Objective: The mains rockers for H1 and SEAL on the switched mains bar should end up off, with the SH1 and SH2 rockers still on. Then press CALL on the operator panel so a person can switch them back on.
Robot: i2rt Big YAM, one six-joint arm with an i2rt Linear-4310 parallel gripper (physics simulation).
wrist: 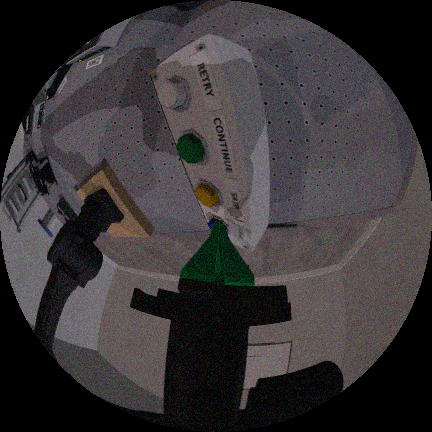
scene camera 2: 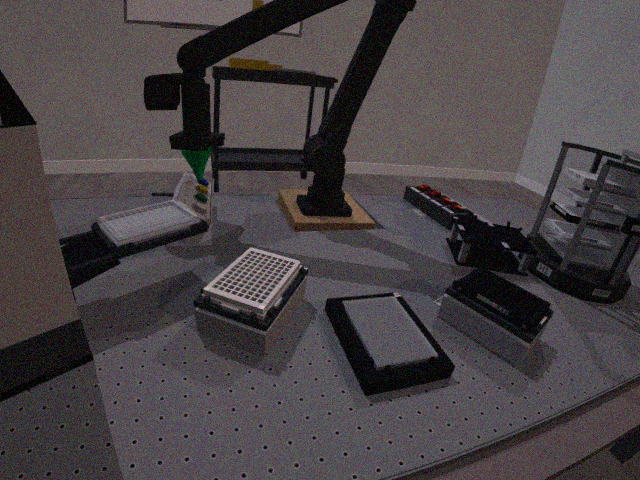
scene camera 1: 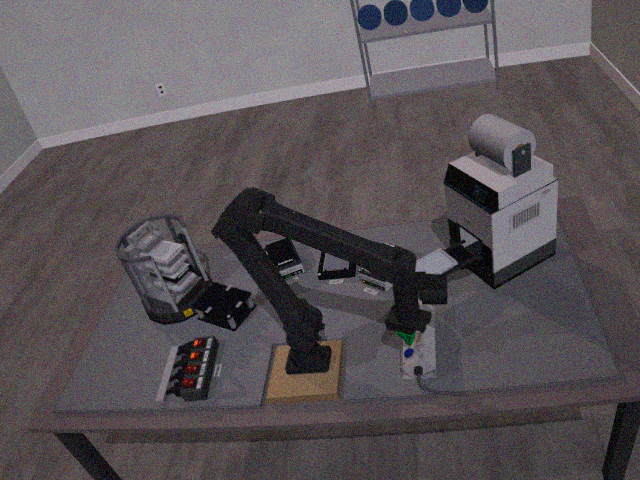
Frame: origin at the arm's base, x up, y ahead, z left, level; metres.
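Seen in the pictures: gripper, fingertip midpoint: (wrist: pixel 217 223) (scene camera 2: pixel 199 179) (scene camera 1: pixel 410 343); arm's base, link origin: (wrist: pixel 102 205) (scene camera 2: pixel 323 208) (scene camera 1: pixel 309 361).
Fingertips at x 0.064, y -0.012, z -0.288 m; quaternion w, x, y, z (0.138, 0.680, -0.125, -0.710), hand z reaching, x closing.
Note:
Pixels of each thing's top centre, then the offset from my fingertips to it. "pt": a spot on its surface instead.
- switched mains bar, surface spot: (scene camera 2: pixel 426 205) (scene camera 1: pixel 210 364) pt dx -0.054, dy +0.006, dz +0.582 m
- operator panel, top centre: (wrist: pixel 222 180) (scene camera 2: pixel 190 185) (scene camera 1: pixel 417 326) dx +0.007, dy +0.055, dz -0.017 m
- blue CALL button, top centre: (wrist: pixel 217 232) (scene camera 2: pixel 202 178) (scene camera 1: pixel 408 350) dx -0.003, dy -0.020, dz +0.005 m
- white machine, top centre: (scene camera 1: pixel 497 124) dx +0.379, dy +0.418, dz -0.282 m
- clear-walled carousel, top centre: (scene camera 2: pixel 623 149) (scene camera 1: pixel 147 230) dx +0.215, dy +0.334, dz +0.800 m
The switched mains bar (scene camera 1: pixel 211 369) (scene camera 2: pixel 426 205) lies left of the arm base in scene camera 1. Its two rear rockers glow bright orange; the two front rockers are darker red. Their labels are unreadable. The operator panel (scene camera 1: pixel 427 356) (wrist: pixel 205 130) has white, green and yellow buttons and the blue CALL button (scene camera 1: pixel 408 352) (scene camera 2: pixel 204 182) (wrist: pixel 212 226). My gripper (scene camera 1: pixel 409 343) (scene camera 2: pixel 200 178) (wrist: pixel 217 223) is shut and empty, pointing down. Its green tips are right at the CALL button and partly hide it in the wrist view; I cannot tell whether they touch.
The white machine (scene camera 1: pixel 522 232) with its extended plate tray (scene camera 1: pixel 438 261) (scene camera 2: pixel 147 223) stands behind the panel. Plate stands (scene camera 2: pixel 250 304) (scene camera 2: pixel 390 335) (scene camera 2: pixel 496 310) stand behind the arm. The clear-walled carousel (scene camera 1: pixel 160 268) (scene camera 2: pixel 578 284) is at the left rear in scene camera 1. A cable leaves the panel's front end.

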